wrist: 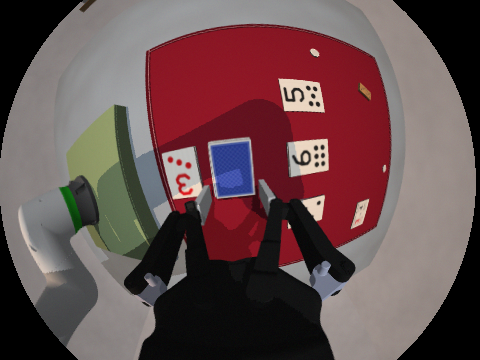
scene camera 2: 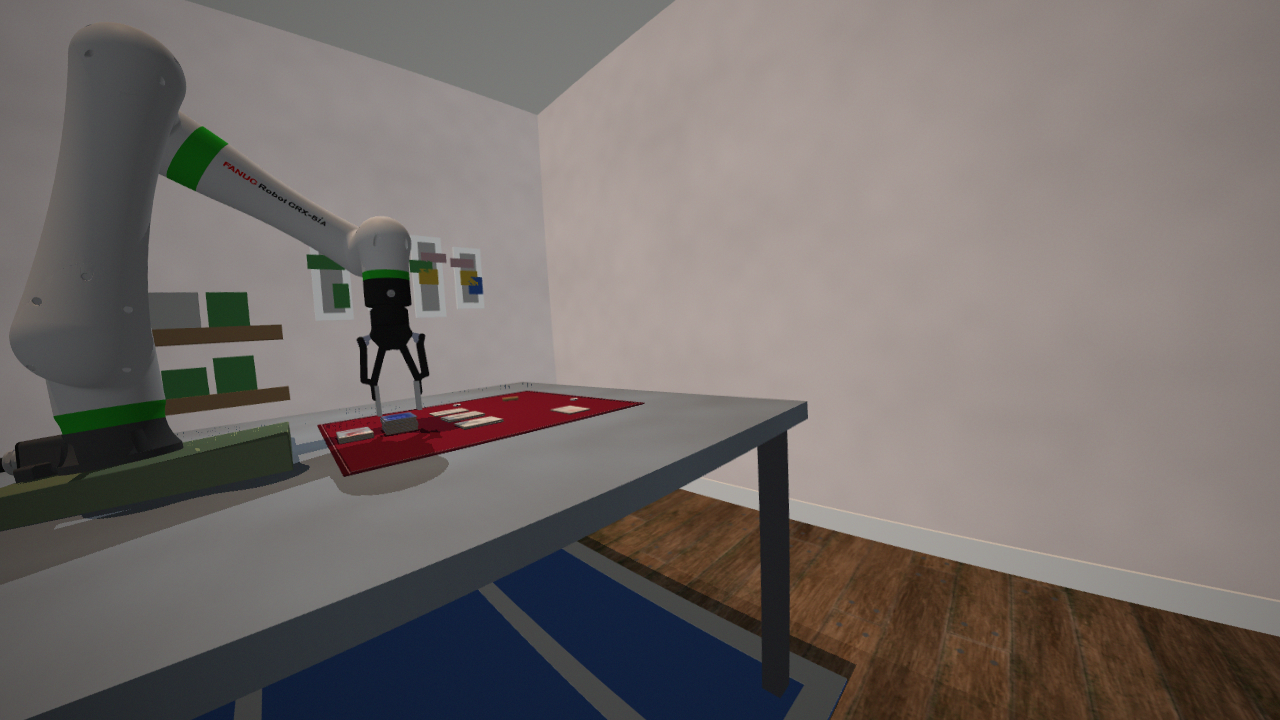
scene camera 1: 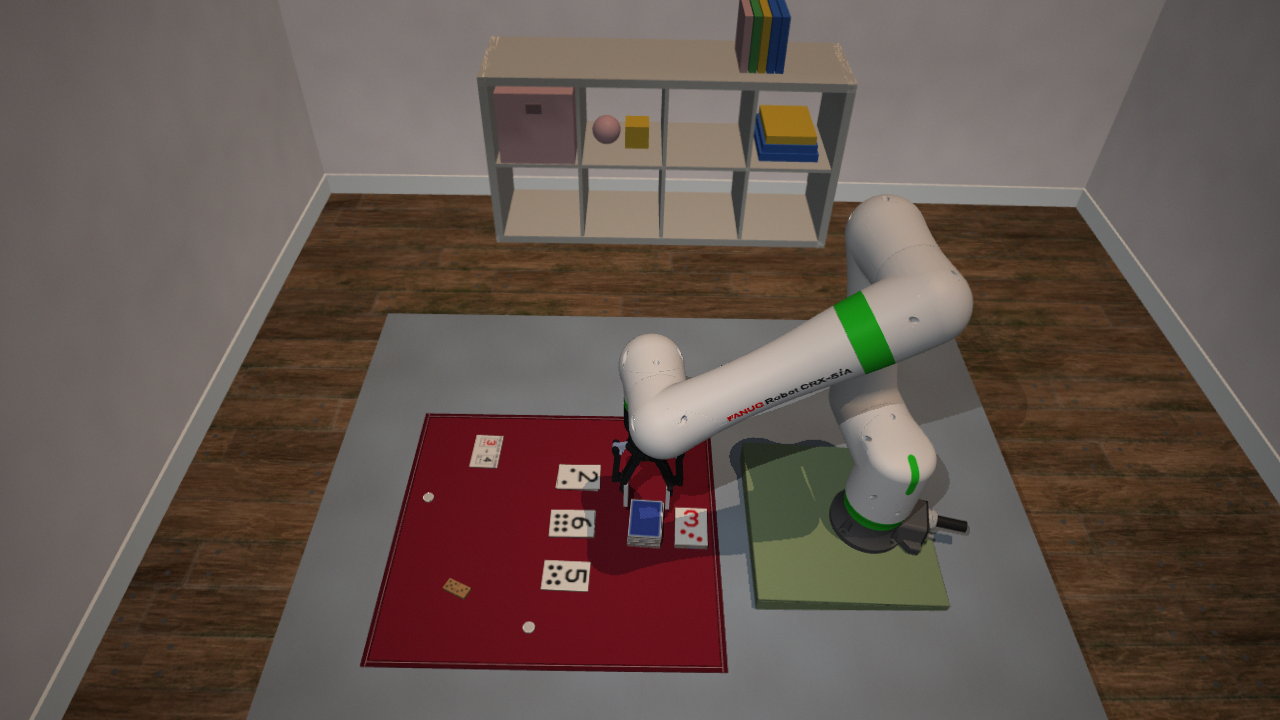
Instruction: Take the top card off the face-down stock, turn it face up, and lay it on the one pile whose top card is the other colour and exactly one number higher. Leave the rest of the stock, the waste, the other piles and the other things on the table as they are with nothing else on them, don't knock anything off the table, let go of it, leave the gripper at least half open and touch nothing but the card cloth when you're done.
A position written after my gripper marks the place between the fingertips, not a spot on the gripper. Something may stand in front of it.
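You'd see my gripper (scene camera 2: 399, 412) here, and my gripper is also there in the wrist view (wrist: 234, 190) and in scene camera 1 (scene camera 1: 646, 502). There's a red card cloth (scene camera 1: 488, 529) too, and the red card cloth is also visible in the wrist view (wrist: 223, 84) and in scene camera 2 (scene camera 2: 433, 434).
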